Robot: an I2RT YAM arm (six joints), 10 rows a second.
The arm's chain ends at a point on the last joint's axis. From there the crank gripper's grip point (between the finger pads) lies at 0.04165 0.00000 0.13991 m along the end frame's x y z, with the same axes.
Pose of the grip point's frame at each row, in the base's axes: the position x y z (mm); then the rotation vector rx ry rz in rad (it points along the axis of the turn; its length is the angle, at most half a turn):
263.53 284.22 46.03 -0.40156 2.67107 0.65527
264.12 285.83 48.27 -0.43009 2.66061 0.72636
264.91 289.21 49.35 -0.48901 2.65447 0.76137
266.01 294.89 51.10 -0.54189 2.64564 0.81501
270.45 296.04 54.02 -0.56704 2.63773 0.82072
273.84 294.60 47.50 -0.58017 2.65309 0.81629
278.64 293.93 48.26 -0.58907 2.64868 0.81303
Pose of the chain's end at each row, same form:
262.38 223.43 178.74 -0.40156 2.67107 0.65527
266.44 219.28 178.17 -0.43009 2.66061 0.72636
270.82 220.88 178.21 -0.48901 2.65447 0.76137
276.31 223.36 177.93 -0.54189 2.64564 0.81501
281.28 224.37 180.73 -0.56704 2.63773 0.82072
286.84 224.34 174.79 -0.58017 2.65309 0.81629
291.32 223.94 175.73 -0.58907 2.64868 0.81303

